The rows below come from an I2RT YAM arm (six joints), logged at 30 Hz.
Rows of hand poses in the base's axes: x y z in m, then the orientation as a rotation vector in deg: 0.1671 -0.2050 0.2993 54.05 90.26 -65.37; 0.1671 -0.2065 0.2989 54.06 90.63 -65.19; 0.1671 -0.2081 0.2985 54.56 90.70 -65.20; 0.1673 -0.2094 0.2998 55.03 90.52 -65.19; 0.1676 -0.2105 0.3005 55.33 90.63 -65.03; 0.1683 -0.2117 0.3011 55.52 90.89 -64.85; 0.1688 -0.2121 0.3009 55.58 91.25 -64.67; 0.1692 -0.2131 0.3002 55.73 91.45 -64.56; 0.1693 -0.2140 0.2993 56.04 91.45 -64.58; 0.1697 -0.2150 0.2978 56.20 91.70 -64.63; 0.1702 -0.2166 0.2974 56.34 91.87 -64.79; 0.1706 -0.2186 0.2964 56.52 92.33 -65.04; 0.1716 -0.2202 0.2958 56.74 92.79 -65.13; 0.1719 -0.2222 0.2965 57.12 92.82 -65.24; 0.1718 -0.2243 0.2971 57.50 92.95 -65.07
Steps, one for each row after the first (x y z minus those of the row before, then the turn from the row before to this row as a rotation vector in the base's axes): 0.0000 -0.0015 -0.0004 0.29 0.16 0.12; 0.0000 -0.0016 -0.0004 0.29 -0.04 -0.33; 0.0002 -0.0013 0.0013 0.14 -0.22 -0.32; 0.0003 -0.0011 0.0007 0.27 -0.06 -0.10; 0.0007 -0.0012 0.0006 0.31 0.05 -0.01; 0.0005 -0.0004 -0.0002 0.31 0.14 0.09; 0.0004 -0.0010 -0.0007 0.23 0.06 -0.02; 0.0001 -0.0009 -0.0009 0.15 -0.04 -0.22; 0.0004 -0.0010 -0.0015 0.20 0.18 -0.11; 0.0005 -0.0016 -0.0004 0.11 0.19 -0.17; 0.0004 -0.0020 -0.0010 0.26 0.44 -0.22; 0.0010 -0.0016 -0.0006 0.34 0.34 -0.16; 0.0003 -0.0020 0.0007 0.16 0.02 -0.31; -0.0001 -0.0021 0.0006 0.33 -0.07 -0.16
